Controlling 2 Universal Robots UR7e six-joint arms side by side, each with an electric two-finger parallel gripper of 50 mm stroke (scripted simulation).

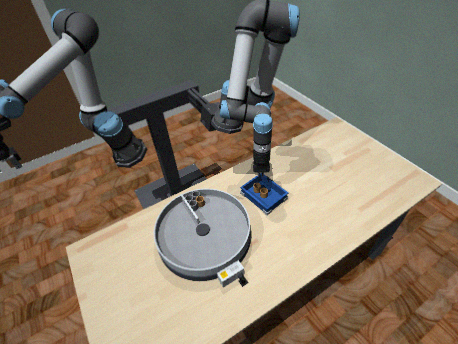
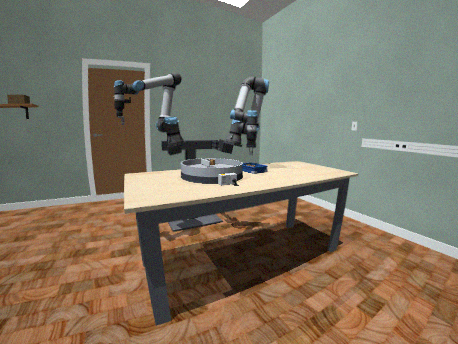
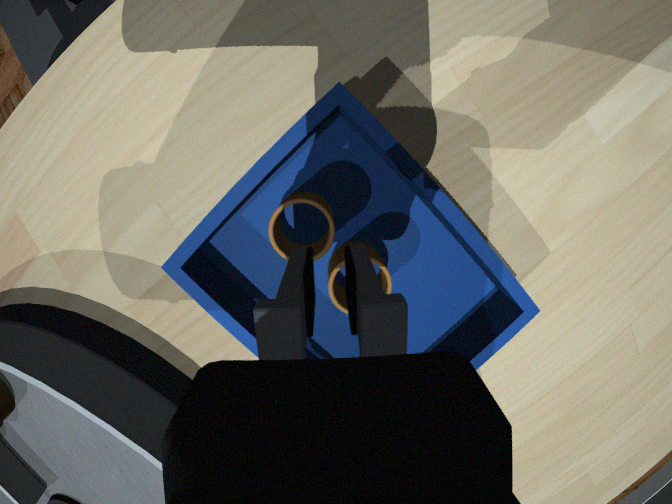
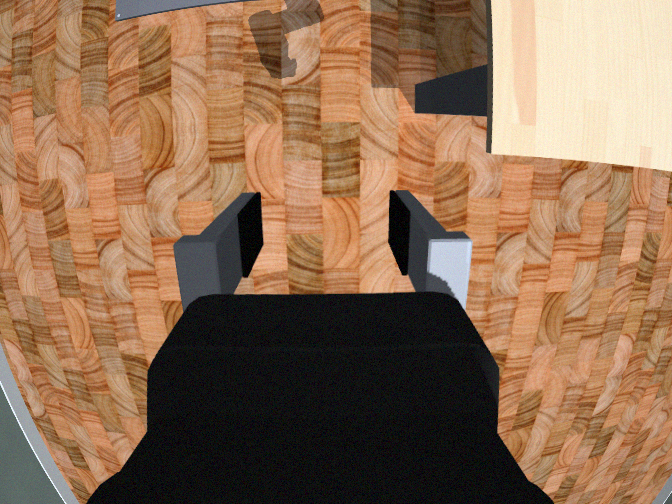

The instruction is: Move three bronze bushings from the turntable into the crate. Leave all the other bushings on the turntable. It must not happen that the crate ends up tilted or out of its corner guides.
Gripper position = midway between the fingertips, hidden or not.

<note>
In view: my left gripper (image 3: pixel 329 273), my right gripper (image 4: pixel 325 217) and a blue crate (image 1: pixel 275 193).
The blue crate shows as well in image 3 (image 3: pixel 461 297). Image 4 misses the blue crate: it is out of frame.
</note>
